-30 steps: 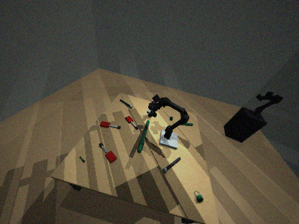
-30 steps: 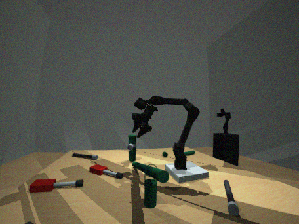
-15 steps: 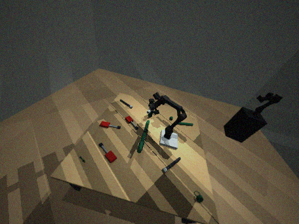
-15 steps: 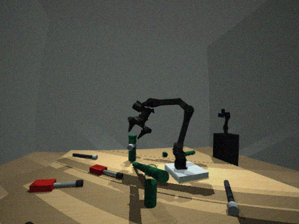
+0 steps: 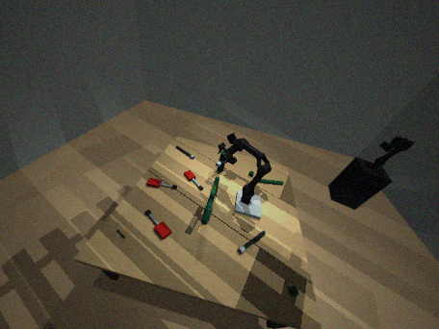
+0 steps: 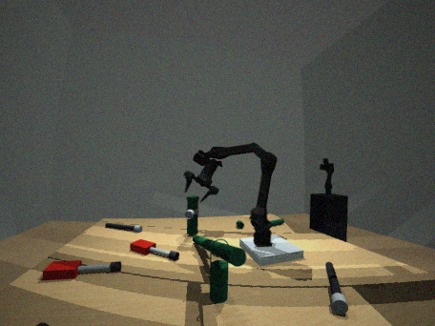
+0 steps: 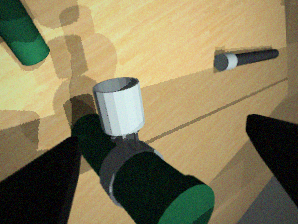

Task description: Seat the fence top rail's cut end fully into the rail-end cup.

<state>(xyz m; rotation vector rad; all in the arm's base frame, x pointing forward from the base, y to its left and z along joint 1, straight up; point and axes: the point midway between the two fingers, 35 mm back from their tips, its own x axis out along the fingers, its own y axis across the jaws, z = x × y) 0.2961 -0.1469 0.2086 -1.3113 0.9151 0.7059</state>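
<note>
Right now my gripper tip is 10 mm short of the grey rail-end cup, 30 mm to the left of it and 90 mm above it. Round my gripper tip: short green post: 100 mm behind, 430 mm to the left, 110 mm below.
</note>
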